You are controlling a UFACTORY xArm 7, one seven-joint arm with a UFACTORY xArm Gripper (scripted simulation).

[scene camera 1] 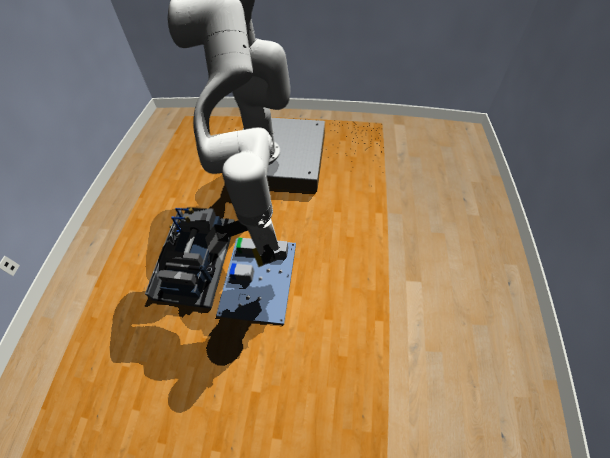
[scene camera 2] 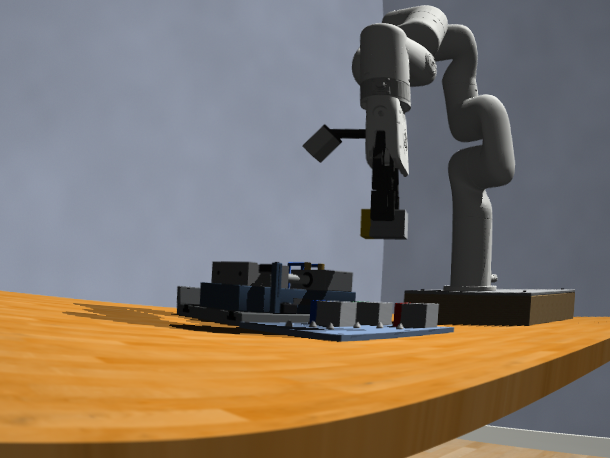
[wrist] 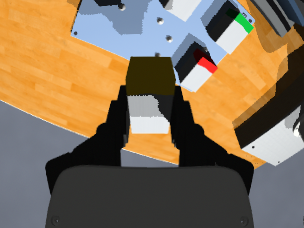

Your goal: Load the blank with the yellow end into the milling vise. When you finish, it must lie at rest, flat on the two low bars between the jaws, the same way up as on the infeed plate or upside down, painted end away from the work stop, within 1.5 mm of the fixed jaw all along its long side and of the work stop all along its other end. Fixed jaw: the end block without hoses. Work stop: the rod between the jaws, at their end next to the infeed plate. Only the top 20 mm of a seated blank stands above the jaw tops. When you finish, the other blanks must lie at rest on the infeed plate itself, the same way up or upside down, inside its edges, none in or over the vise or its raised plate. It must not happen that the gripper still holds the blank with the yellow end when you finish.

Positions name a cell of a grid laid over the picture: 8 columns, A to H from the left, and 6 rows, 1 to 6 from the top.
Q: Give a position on a red-ended blank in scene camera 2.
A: At F5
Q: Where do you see a green-ended blank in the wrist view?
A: G1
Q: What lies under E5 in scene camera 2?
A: A blue-ended blank.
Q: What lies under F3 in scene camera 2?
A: My gripper.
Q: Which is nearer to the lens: the yellow-ended blank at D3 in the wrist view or the red-ended blank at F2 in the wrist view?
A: The yellow-ended blank.
